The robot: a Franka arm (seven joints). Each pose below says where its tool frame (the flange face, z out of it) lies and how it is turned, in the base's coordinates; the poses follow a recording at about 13 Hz.
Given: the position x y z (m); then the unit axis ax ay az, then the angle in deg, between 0 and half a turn.
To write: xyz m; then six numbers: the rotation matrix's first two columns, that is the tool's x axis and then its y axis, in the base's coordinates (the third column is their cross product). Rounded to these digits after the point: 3 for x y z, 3 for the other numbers.
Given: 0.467 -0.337 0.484 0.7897 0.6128 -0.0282 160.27
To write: 0.467 -0.337 0.484 0.269 0.930 -0.250 0.949 -0.212 0.233
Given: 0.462 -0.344 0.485 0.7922 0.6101 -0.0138 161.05
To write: 0.462 -0.344 0.485 0.275 0.936 -0.219 0.945 -0.222 0.241
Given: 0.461 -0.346 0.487 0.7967 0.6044 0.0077 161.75
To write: 0.461 -0.346 0.487 0.288 0.941 -0.177 0.936 -0.238 0.259
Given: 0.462 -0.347 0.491 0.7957 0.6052 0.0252 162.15
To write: 0.462 -0.347 0.491 0.284 0.948 -0.146 0.932 -0.237 0.274
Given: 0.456 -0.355 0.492 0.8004 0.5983 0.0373 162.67
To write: 0.456 -0.355 0.492 0.298 0.947 -0.120 0.925 -0.255 0.282
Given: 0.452 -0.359 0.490 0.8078 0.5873 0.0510 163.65
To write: 0.452 -0.359 0.490 0.319 0.944 -0.085 0.915 -0.284 0.286
